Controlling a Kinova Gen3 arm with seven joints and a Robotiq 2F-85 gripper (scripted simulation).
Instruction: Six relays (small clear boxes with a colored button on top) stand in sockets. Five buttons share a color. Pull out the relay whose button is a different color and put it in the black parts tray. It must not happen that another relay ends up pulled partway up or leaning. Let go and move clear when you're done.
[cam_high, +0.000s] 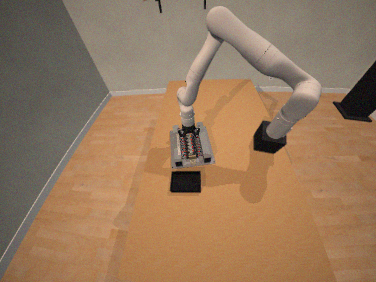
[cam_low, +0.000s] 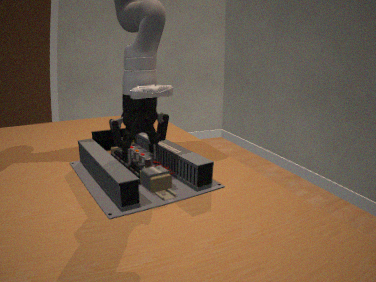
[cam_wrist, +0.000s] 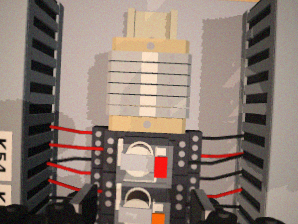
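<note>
My hand is 1 cm above the relay. From my hand the other things lie so: black parts tray 3 cm behind, 28 cm to the left, 4 cm below.
</note>
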